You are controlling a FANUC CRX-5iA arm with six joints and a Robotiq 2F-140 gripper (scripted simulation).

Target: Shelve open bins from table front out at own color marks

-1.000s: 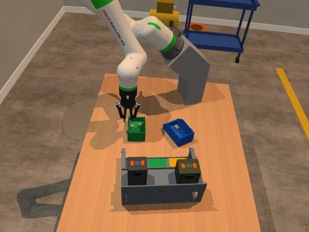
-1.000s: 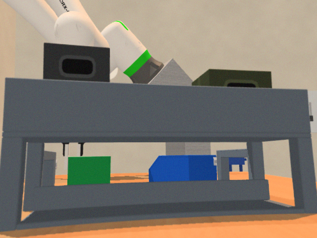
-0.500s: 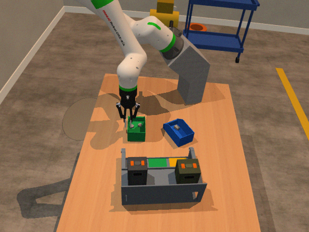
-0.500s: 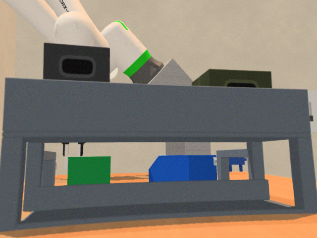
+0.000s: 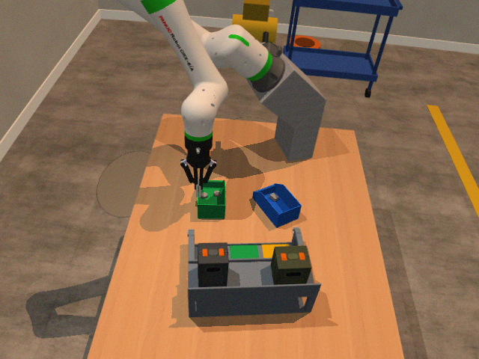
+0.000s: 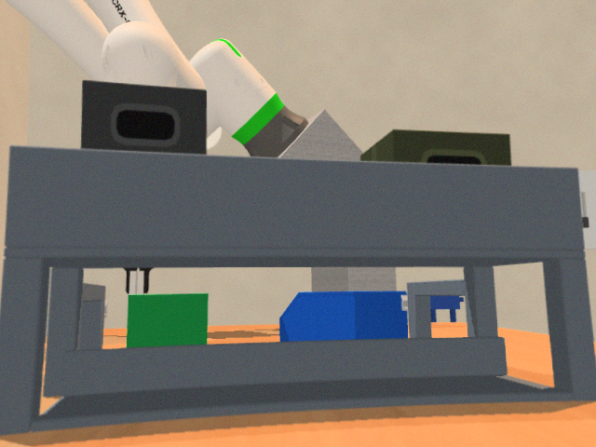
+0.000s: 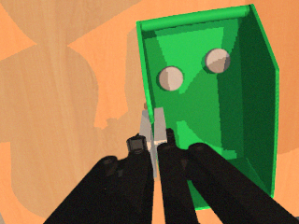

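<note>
Right now my hand is 5 cm to the right of the green bin, 4 cm above it and 1 cm past it. Round my hand: black box: 38 cm ahead, 11 cm to the left, 9 cm above; olive box: 35 cm ahead, 33 cm to the left, 7 cm above; blue bin: 29 cm to the left, 4 cm below, 2 cm behind.
</note>
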